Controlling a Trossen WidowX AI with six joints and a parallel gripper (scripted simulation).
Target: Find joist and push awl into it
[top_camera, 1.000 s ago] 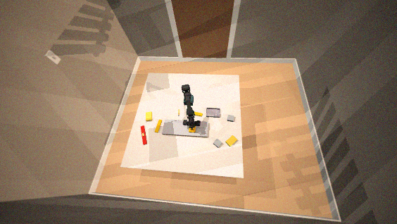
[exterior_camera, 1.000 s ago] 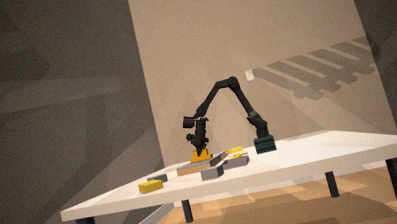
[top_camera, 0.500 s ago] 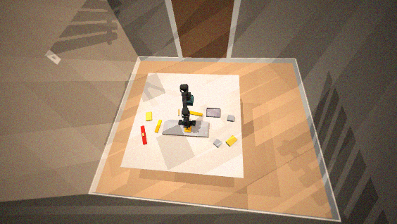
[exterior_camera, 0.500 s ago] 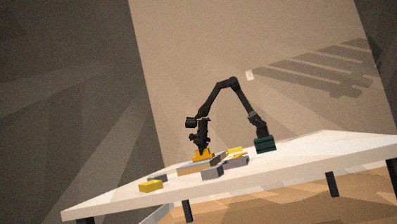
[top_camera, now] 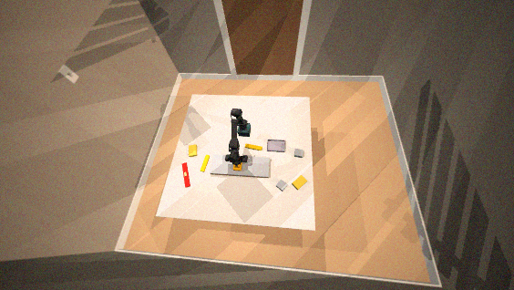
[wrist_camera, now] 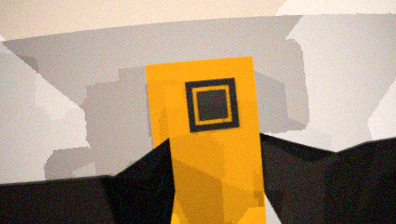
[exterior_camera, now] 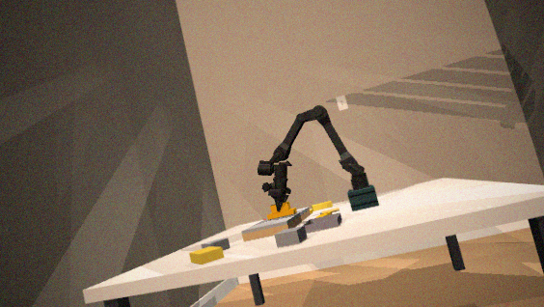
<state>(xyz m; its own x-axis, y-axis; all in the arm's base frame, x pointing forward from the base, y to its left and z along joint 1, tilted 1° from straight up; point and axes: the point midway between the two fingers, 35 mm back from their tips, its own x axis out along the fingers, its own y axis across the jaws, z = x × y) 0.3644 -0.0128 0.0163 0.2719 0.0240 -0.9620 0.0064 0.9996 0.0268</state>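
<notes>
The grey tray lies 22 cm behind my gripper tip, 33 cm to the left of it and 5 cm below it. Also, from my gripper tip: stud finder: 1 cm ahead, 2 cm above; red bar: 11 cm ahead, 47 cm to the right, 5 cm below; awl: 18 cm behind, 9 cm to the right, 6 cm below.
</notes>
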